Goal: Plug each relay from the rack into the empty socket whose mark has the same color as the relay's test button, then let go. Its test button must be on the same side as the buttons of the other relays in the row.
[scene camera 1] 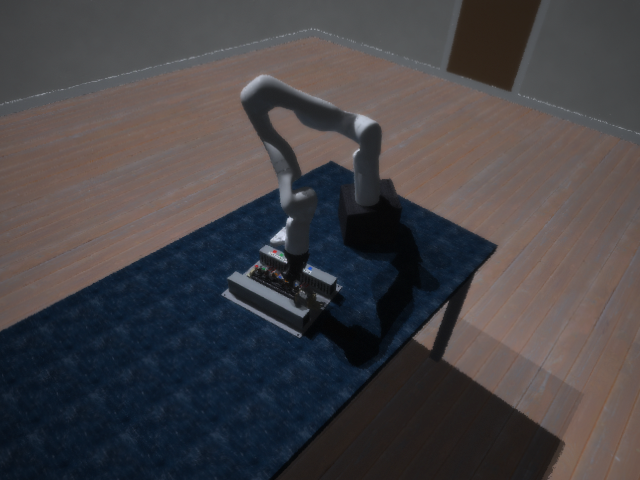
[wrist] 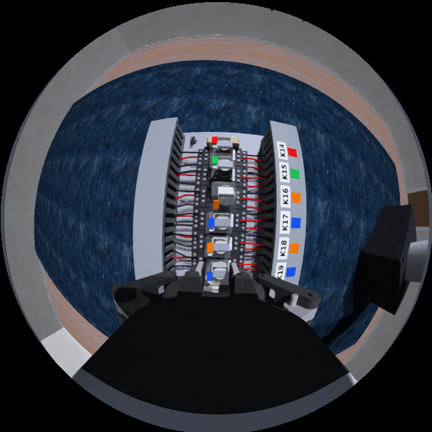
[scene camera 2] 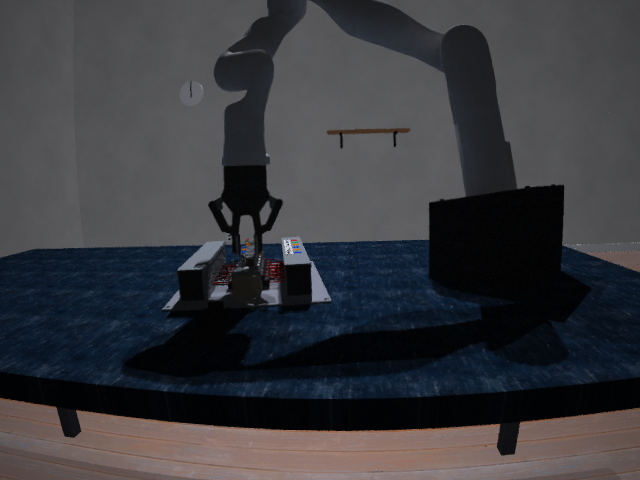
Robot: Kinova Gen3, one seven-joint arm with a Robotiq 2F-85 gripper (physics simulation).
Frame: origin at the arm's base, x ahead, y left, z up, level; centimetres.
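Seen in the pictures: gripper, between the fingertips: [scene camera 1: 294, 283] [scene camera 2: 247, 255]; arm's base, origin of its link: [scene camera 1: 367, 199] [scene camera 2: 489, 194].
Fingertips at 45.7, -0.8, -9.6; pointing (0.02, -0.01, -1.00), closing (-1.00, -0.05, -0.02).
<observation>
Pixels of each thing's top centre, then the offset from my fingertips to it, as dx, dy, dz.
- plain, centre of its top: [scene camera 2: 205, 252] [scene camera 1: 267, 293] +8.7, -4.4, +0.1
- K19, centre of its top: [scene camera 2: 293, 248] [scene camera 1: 297, 263] -8.3, -5.0, +0.2
- beige block, centre of its top: [scene camera 2: 246, 269] [scene camera 1: 305, 292] -0.1, +4.6, -1.5
My gripper [scene camera 1: 295, 284] [scene camera 2: 248, 251] [wrist: 216, 269] points down and is shut on a clear relay [wrist: 219, 273] with a blue test button on its left side in the wrist view. It is at the near end of the row, beside the blue K19 mark [wrist: 291, 272]. Whether its pins are fully in the socket is hidden. Farther along stand a relay with an orange button [wrist: 221, 245], one with blue [wrist: 222, 221], one with green [wrist: 225, 163] and one with red [wrist: 224, 143], buttons left. At K16, an orange button [wrist: 216, 204] shows lower, beside a pale body [wrist: 226, 192].
Grey wire ducts flank the row: one plain [scene camera 1: 268, 297] [scene camera 2: 199, 258] [wrist: 150, 200], one labelled K14 to K19 [scene camera 1: 323, 277] [scene camera 2: 298, 273] [wrist: 285, 132]. A beige block [scene camera 2: 246, 286] stands at the row's near end in scene camera 2. The arm's black base box [scene camera 1: 361, 227] [scene camera 2: 496, 232] [wrist: 386, 250] stands beyond the labelled duct.
</observation>
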